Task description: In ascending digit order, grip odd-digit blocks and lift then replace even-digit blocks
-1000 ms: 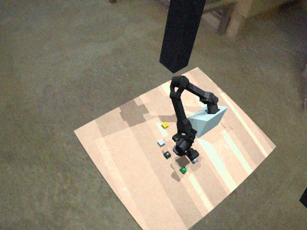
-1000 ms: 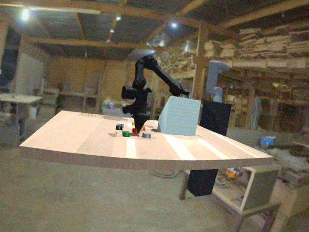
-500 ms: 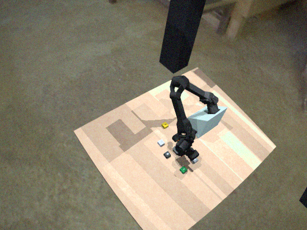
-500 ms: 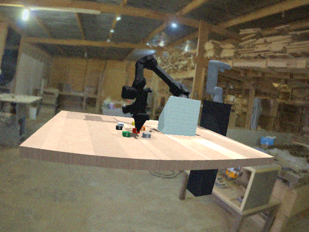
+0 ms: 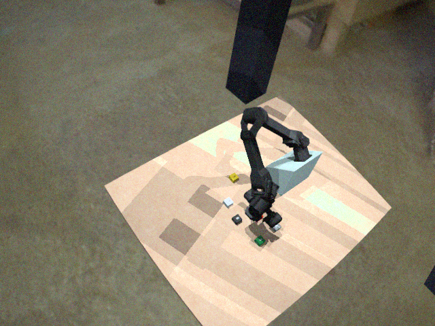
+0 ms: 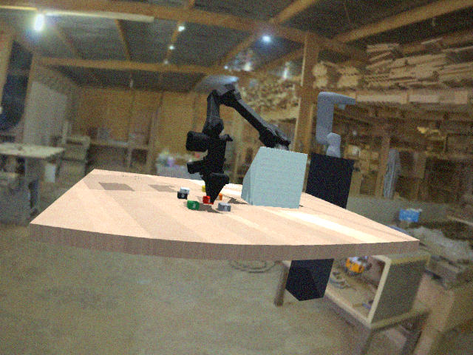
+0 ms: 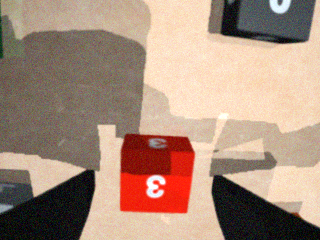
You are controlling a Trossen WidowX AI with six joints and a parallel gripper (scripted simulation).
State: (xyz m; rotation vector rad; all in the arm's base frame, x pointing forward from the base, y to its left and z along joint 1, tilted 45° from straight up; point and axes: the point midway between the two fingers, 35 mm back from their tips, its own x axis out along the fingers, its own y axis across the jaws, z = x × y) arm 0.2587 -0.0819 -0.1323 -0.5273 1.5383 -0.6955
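Now: gripper tip 1 cm short of the red block. From my gripper tip the other things lie so: black block: 8 cm ahead, 5 cm to the right; grey block: 2 cm behind, 9 cm to the left; orange block: 5 cm behind, 7 cm to the right.
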